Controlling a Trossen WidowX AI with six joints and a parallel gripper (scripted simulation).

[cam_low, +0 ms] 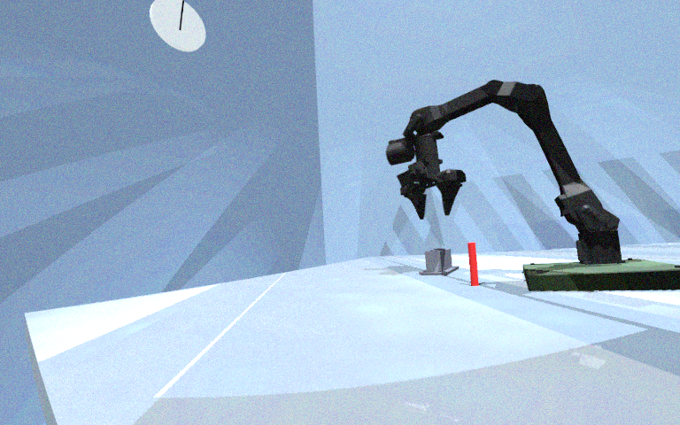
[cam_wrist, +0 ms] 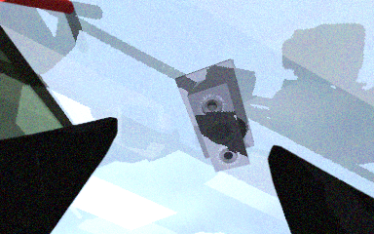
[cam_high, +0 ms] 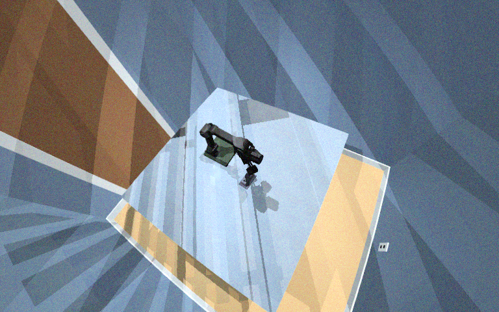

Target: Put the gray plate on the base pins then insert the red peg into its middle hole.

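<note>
The red peg lies 14 cm to the left of my gripper tip, 11 cm behind it and 10 cm below it. Round my gripper tip: gray plate 10 cm below, 4 cm to the right, 1 cm ahead; base 13 cm below, 4 cm to the right, 1 cm ahead.
</note>
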